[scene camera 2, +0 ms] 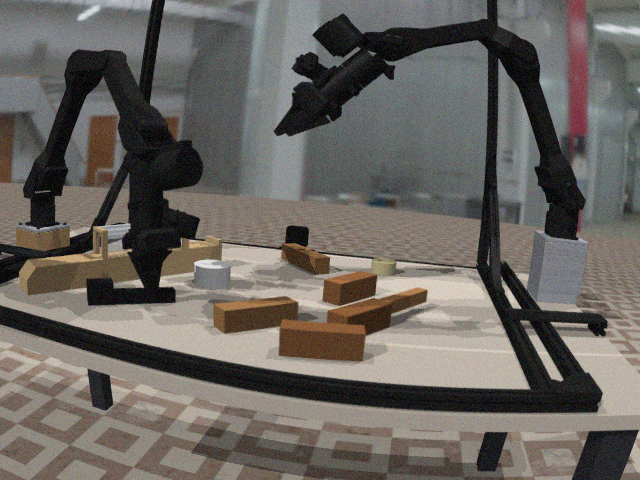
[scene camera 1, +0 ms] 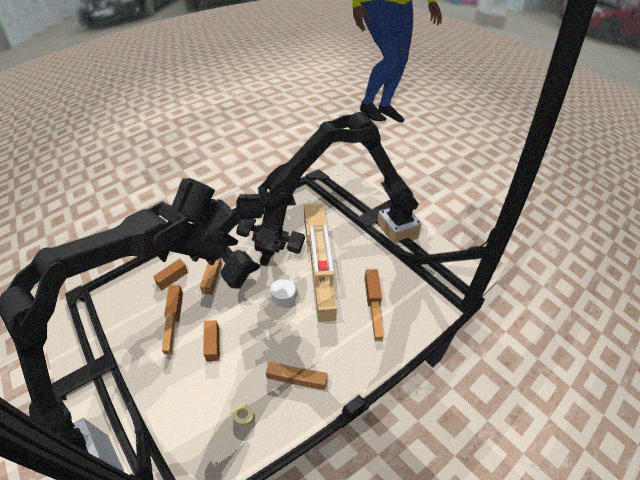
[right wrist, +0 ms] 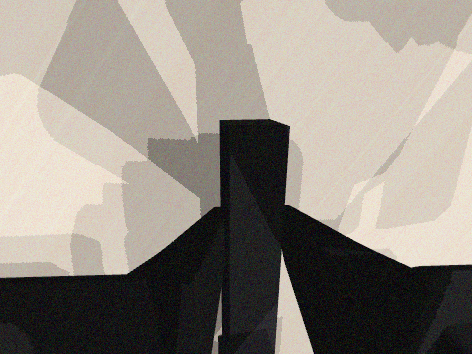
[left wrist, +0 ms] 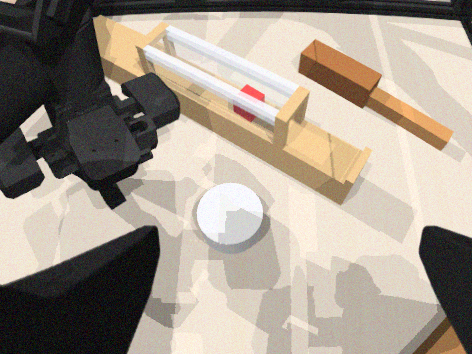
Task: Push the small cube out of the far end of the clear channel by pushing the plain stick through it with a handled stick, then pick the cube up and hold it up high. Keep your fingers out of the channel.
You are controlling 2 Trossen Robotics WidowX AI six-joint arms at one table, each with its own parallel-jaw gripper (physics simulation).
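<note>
The clear channel (scene camera 1: 313, 243) (left wrist: 206, 82) has white rails on a tan base (scene camera 1: 326, 300) (left wrist: 305, 147). The small red cube (scene camera 1: 323, 265) (left wrist: 250, 96) sits inside it near one end. I cannot make out the plain stick for sure. My right gripper (scene camera 1: 268, 248) (scene camera 2: 151, 281) (right wrist: 251, 216) is low at the table left of the channel, shut on a black handled stick (scene camera 1: 295, 241) (scene camera 2: 128, 295) (left wrist: 152, 100) (right wrist: 253, 158). My left gripper (scene camera 1: 234, 271) (scene camera 2: 282, 129) hangs high above the table, open and empty.
A white disc (scene camera 1: 283, 289) (scene camera 2: 211, 273) (left wrist: 230, 213) lies beside the channel. A brown handled stick (scene camera 1: 374, 297) (left wrist: 340, 71) lies on its other side. Several brown blocks (scene camera 1: 210, 339) (scene camera 2: 321, 339), a long block (scene camera 1: 296, 374) and a pale ring (scene camera 1: 243, 414) (scene camera 2: 384, 267) are scattered. A person (scene camera 1: 390, 57) walks beyond.
</note>
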